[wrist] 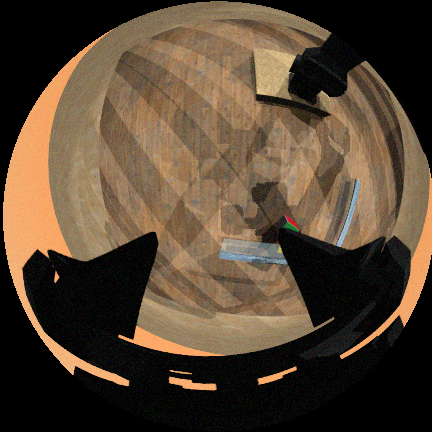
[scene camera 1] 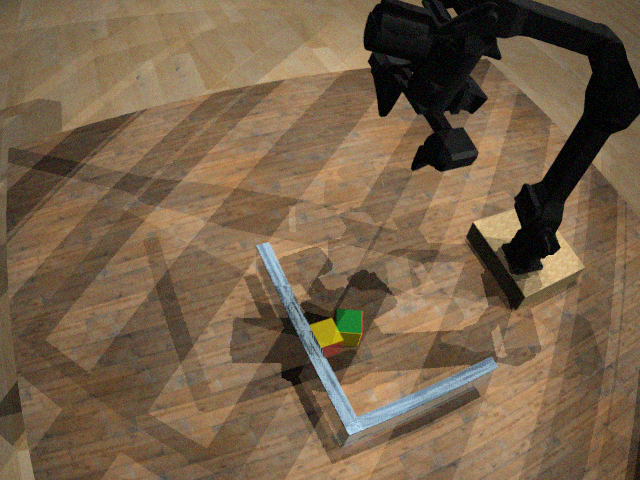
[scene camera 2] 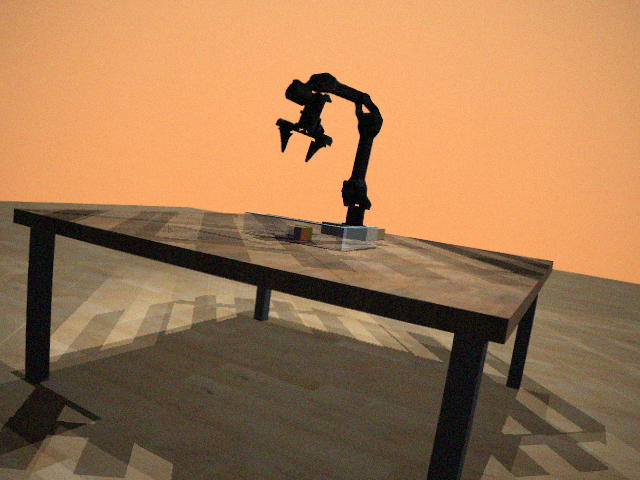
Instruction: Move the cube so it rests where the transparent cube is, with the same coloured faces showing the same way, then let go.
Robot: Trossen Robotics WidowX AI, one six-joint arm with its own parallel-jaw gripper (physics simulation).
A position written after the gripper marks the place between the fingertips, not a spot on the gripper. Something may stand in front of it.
The gripper (scene camera 1: 398, 141) is open, holding nothing. A cube (scene camera 1: 349, 322) rests on the table. Also in view: a transparent cube (scene camera 1: 328, 336) and a grey L-shaped rail (scene camera 1: 349, 429).
The gripper shows as well in the wrist view (wrist: 218, 236) and in scene camera 2 (scene camera 2: 293, 157). The grey L-shaped rail is seen too in the wrist view (wrist: 234, 249) and in scene camera 2 (scene camera 2: 328, 236).
